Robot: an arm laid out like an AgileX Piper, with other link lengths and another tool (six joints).
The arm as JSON. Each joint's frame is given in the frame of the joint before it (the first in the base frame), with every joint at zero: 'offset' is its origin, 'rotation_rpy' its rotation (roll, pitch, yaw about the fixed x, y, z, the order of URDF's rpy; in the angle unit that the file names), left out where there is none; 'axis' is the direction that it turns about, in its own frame. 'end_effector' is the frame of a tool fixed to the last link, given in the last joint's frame.
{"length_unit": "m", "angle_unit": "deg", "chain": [
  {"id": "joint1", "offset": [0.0, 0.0, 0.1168], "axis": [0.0, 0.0, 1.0]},
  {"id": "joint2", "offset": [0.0, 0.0, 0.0], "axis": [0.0, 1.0, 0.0]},
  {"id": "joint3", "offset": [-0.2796, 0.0, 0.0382], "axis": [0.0, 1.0, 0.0]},
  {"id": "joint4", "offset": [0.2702, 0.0, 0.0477], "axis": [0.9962, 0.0, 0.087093]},
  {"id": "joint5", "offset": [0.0, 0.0, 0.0], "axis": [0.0, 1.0, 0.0]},
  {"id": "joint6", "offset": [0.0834, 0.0, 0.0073], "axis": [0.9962, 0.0, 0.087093]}
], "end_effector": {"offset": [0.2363, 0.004, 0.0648], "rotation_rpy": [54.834, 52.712, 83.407]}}
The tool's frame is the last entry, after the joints.
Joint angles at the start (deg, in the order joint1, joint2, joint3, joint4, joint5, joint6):
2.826 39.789 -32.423 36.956 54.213 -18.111
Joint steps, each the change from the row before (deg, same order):
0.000 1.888 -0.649 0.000 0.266 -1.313
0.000 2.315 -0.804 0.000 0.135 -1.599
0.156 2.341 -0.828 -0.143 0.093 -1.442
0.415 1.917 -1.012 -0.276 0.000 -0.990
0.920 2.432 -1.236 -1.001 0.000 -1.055
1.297 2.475 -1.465 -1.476 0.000 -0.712
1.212 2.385 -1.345 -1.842 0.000 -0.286
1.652 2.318 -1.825 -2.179 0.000 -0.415
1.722 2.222 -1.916 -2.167 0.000 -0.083
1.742 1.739 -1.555 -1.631 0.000 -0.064
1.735 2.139 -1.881 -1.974 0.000 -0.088
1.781 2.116 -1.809 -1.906 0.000 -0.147
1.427 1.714 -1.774 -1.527 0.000 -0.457
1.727 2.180 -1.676 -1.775 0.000 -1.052
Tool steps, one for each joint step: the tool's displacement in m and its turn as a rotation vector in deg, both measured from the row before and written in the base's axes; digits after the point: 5 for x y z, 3 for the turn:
0.00146 0.00158 -0.00474 -0.751 0.774 1.051
0.00261 0.00152 -0.00536 -0.880 0.793 1.189
0.00237 0.00168 -0.00583 -0.913 0.836 1.247
0.00266 0.00217 -0.00251 -0.784 0.379 1.163
0.00189 0.00265 -0.00572 -1.539 0.587 1.837
0.00165 0.00300 -0.00576 -1.838 0.521 2.071
0.00154 0.00104 -0.00749 -2.028 0.697 1.762
0.00235 0.00261 -0.00428 -2.340 0.006 2.399
0.00295 0.00303 -0.00316 -2.175 -0.081 2.219
0.00141 0.00495 -0.00196 -1.625 -0.155 2.125
0.00313 0.00420 -0.00269 -1.970 -0.215 2.216
0.00273 0.00492 -0.00308 -1.926 -0.233 2.309
0.00371 0.00482 -0.00017 -1.555 -0.656 2.147
0.00186 0.00595 -0.00448 -2.113 -0.455 3.031

